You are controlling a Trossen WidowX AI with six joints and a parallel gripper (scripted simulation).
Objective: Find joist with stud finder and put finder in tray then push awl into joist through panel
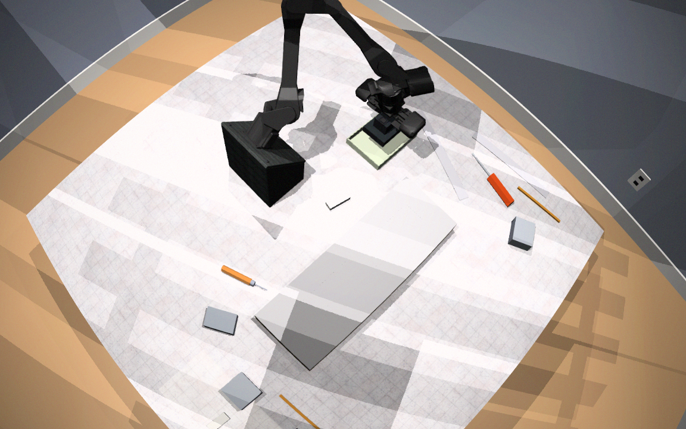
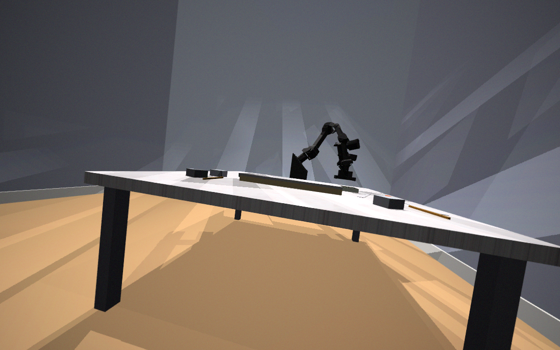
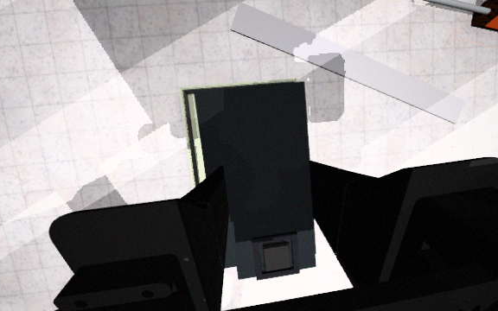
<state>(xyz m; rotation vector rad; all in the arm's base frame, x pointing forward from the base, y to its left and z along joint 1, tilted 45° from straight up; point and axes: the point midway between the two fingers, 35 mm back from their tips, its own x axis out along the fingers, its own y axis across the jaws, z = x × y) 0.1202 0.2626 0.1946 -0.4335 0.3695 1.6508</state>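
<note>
The pale green tray lies 1 cm to the right of my gripper tip and 8 cm below it. The rest, counted from my gripper tip: stud finder (2 cm to the right, 2 cm above); then awl (9 cm ahead, 53 cm to the right, 9 cm below).
</note>
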